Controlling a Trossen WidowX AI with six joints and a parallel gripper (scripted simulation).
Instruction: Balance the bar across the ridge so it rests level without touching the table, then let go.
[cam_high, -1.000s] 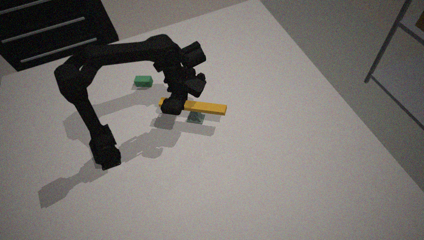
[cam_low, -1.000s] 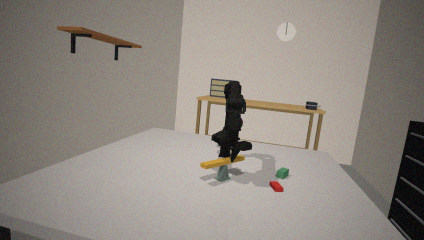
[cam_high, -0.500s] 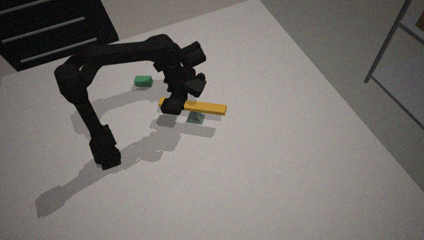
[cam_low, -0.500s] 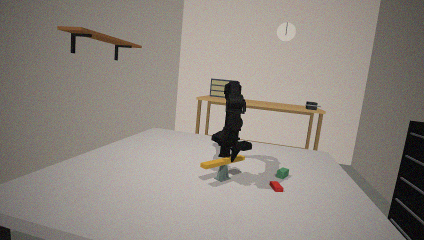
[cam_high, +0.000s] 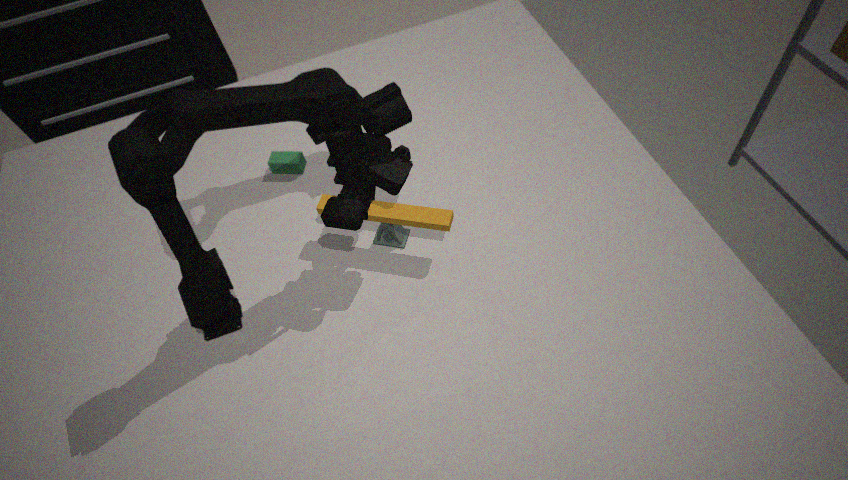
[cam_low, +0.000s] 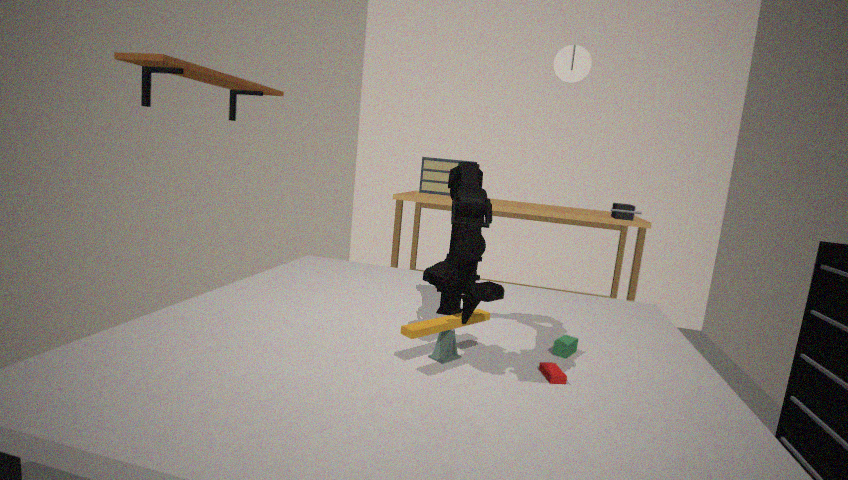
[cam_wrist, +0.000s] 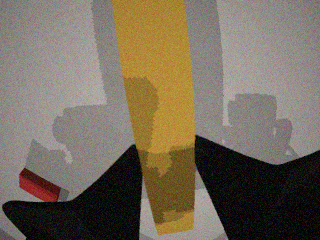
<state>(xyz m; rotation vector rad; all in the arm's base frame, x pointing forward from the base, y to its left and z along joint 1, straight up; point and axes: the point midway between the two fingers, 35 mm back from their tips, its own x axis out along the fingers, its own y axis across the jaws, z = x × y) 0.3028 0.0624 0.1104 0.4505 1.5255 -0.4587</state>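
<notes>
My gripper tip is now 2 cm to the left of the yellow bar and 2 cm short of it. Also, from my gripper tip: red block (21 cm to the left, 7 cm below, 3 cm ahead); then green block (24 cm to the left, 12 cm behind, 6 cm below).
</notes>
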